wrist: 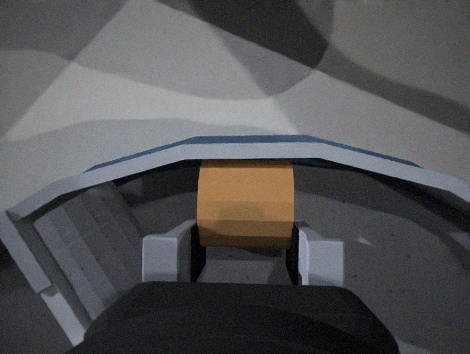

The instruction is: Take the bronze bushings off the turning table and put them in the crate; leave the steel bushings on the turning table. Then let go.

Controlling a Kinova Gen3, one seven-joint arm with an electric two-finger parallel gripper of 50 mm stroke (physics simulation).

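A bronze bushing lies on its side in the middle of the wrist view, inside the rim of the turning table. My gripper is shut on this bushing, with one finger at each of its flat ends. The far side of the bushing is close to the rim. The crate does not show in this view, and I can make out no steel bushing for certain.
The pale rim curves across the view just beyond the bushing. A grey ribbed block lies at the left inside the rim, beside a straight pale edge. Beyond the rim is a pale surface with dark shadows.
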